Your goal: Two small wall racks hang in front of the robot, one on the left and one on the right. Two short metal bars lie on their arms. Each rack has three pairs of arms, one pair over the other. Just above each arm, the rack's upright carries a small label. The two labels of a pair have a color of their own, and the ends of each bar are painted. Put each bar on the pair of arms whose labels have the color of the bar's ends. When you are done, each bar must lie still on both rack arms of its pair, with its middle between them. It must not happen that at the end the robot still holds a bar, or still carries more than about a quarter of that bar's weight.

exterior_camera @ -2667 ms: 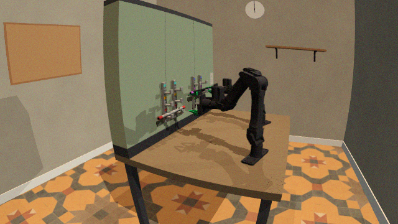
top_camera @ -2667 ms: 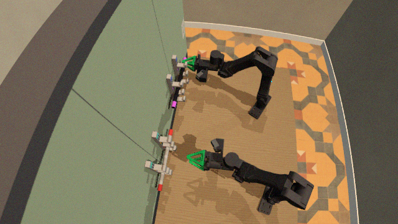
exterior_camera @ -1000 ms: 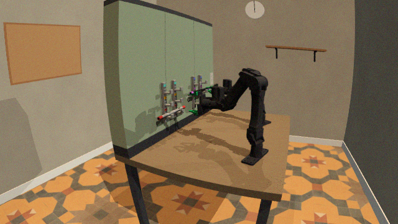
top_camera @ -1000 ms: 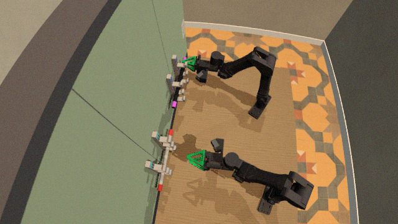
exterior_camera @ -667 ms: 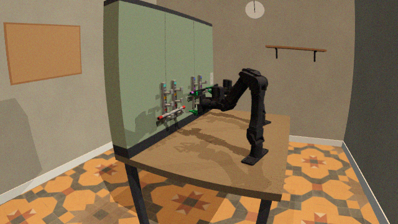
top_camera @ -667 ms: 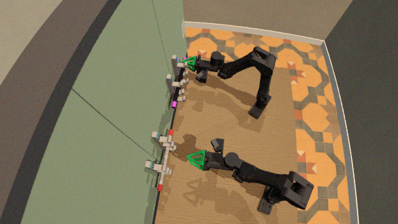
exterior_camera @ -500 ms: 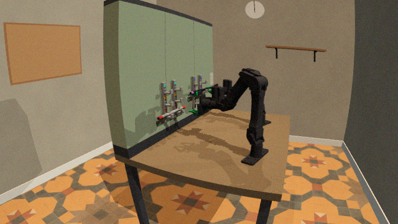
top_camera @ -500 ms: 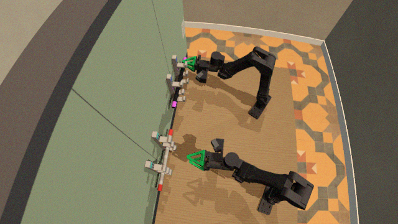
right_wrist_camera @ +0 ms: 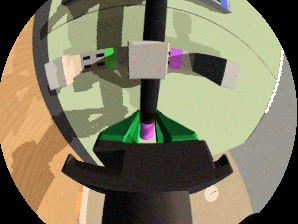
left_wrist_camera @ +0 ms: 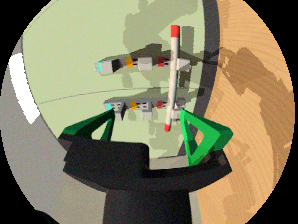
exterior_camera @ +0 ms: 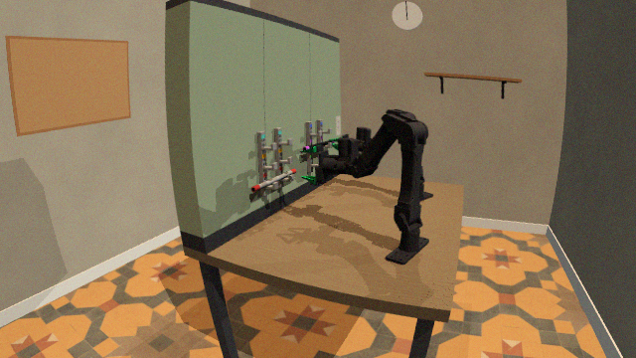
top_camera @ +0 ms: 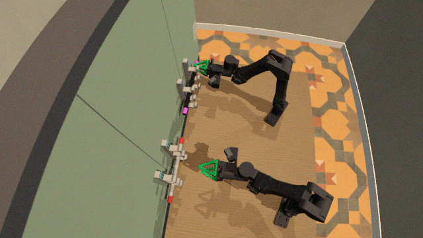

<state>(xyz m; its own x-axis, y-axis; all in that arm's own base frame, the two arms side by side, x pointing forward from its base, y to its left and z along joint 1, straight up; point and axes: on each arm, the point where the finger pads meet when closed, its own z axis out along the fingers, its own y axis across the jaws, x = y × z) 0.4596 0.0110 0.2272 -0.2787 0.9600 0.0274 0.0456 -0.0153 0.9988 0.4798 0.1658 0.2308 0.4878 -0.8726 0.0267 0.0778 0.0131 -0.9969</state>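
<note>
The bar lies 1 cm ahead of my right hand and 13 cm to the left of it. The rest, counted from my right hand: green wall panel: 14 cm ahead, 33 cm to the left, 19 cm above.
</note>
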